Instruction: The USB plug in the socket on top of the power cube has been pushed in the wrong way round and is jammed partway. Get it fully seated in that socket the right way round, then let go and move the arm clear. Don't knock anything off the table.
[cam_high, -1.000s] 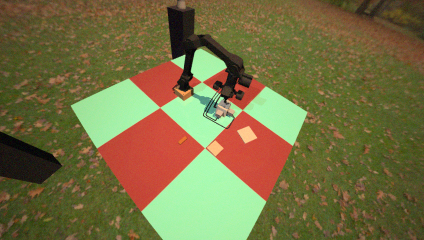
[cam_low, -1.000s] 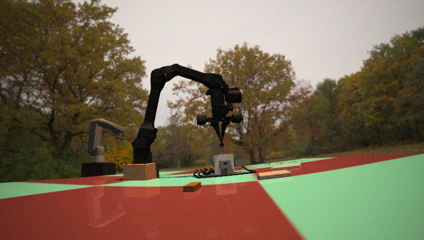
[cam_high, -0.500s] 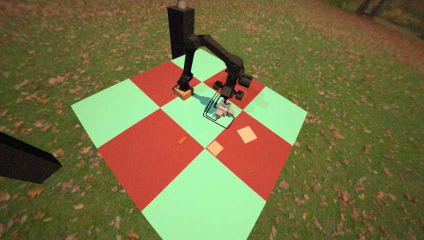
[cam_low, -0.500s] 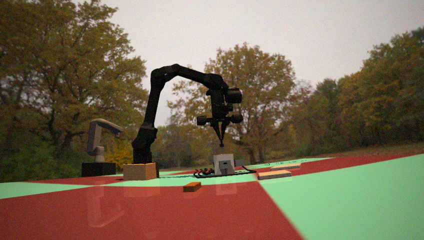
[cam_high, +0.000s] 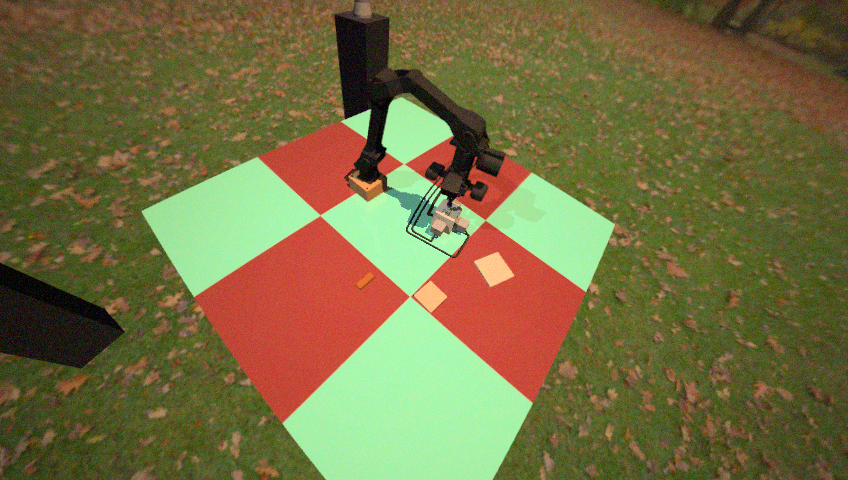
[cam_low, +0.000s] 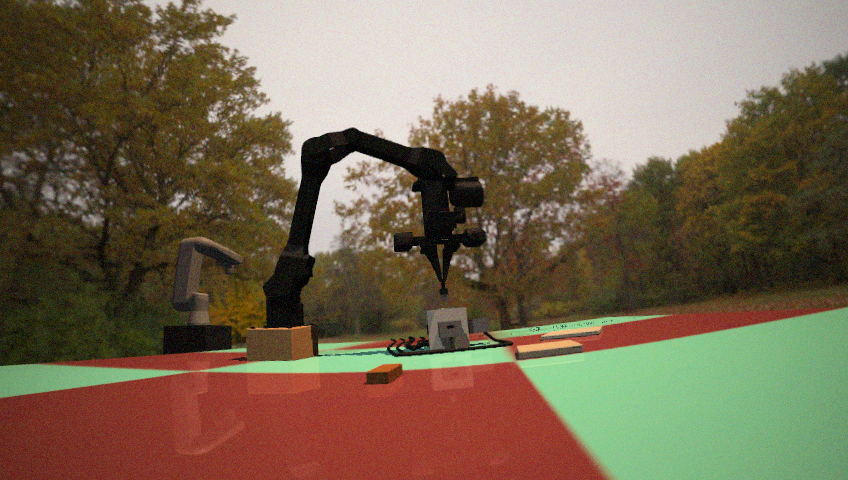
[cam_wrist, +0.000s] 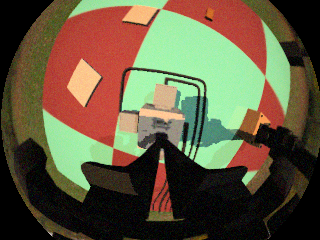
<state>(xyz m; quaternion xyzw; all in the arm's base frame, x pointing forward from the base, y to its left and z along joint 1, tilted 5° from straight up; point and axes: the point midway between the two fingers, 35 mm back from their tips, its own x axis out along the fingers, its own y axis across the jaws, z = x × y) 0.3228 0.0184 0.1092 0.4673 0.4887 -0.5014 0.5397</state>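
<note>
Right now the dark USB plug is 2 cm below my gripper tip. From my gripper tip the other things lie so: orange block (9 cm behind, 33 cm to the right, 13 cm below).
</note>
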